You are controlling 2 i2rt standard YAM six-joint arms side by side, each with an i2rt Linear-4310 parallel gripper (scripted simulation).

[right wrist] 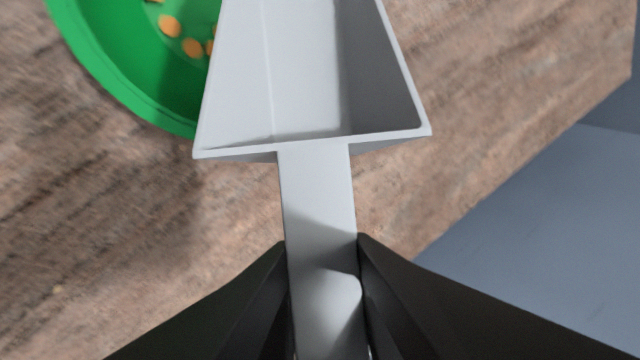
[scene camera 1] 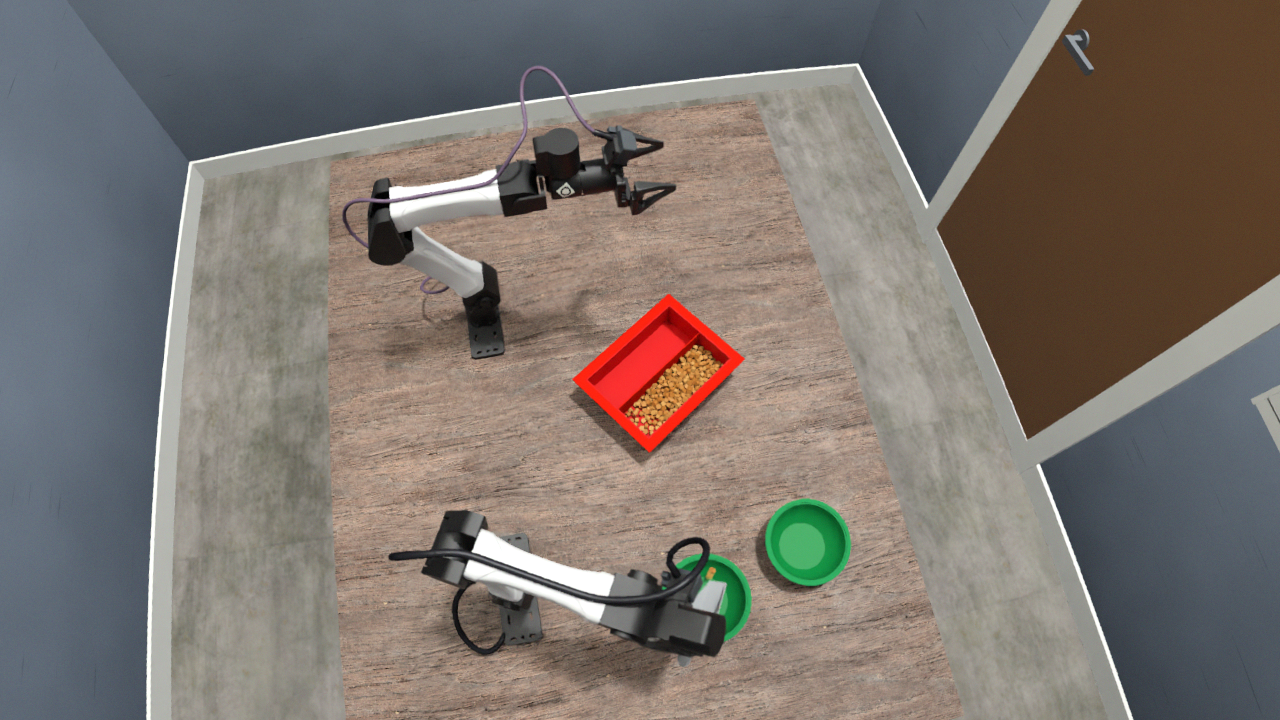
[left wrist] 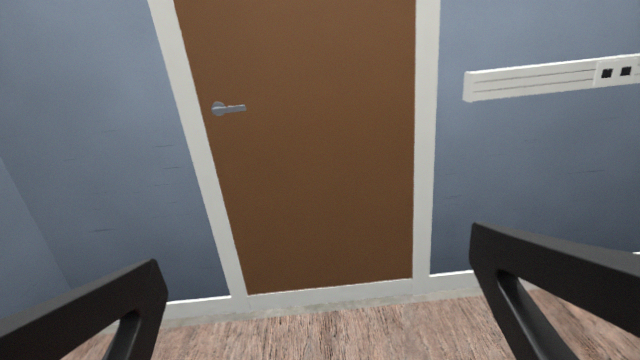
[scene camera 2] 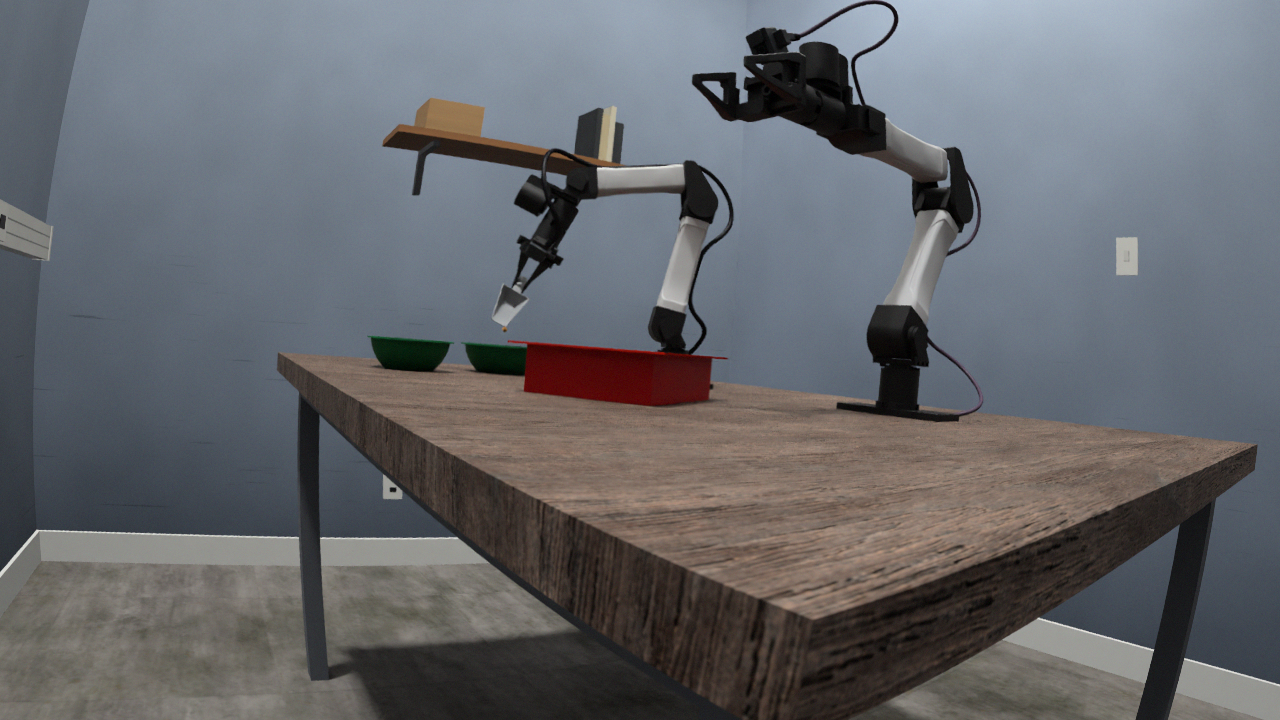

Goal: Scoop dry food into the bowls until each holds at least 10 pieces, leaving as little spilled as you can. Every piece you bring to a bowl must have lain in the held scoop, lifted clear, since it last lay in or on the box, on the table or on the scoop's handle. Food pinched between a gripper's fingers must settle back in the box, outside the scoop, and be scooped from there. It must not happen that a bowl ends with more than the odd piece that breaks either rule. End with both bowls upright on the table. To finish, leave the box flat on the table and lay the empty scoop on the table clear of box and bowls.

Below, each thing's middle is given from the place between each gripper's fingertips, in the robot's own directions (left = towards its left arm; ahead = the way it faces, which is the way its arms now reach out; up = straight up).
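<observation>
Counted from my right hand, the red box [scene camera 1: 618,377] is 51 cm to the left, 6 cm ahead and 13 cm below, while the grey scoop [scene camera 1: 710,599] is 3 cm to the left, 3 cm ahead and 3 cm below. Going by their middles, the grey scoop is the nearest to my right hand of the things named here. From my left hand [scene camera 2: 717,70], I find the red box 220 mm to the right, 40 mm behind and 360 mm below.
The grey scoop, also counted from my left hand, is 710 mm to the right, 70 mm behind and 260 mm below. By its middle, the grey scoop is nearer to my right hand than to my left hand.
</observation>
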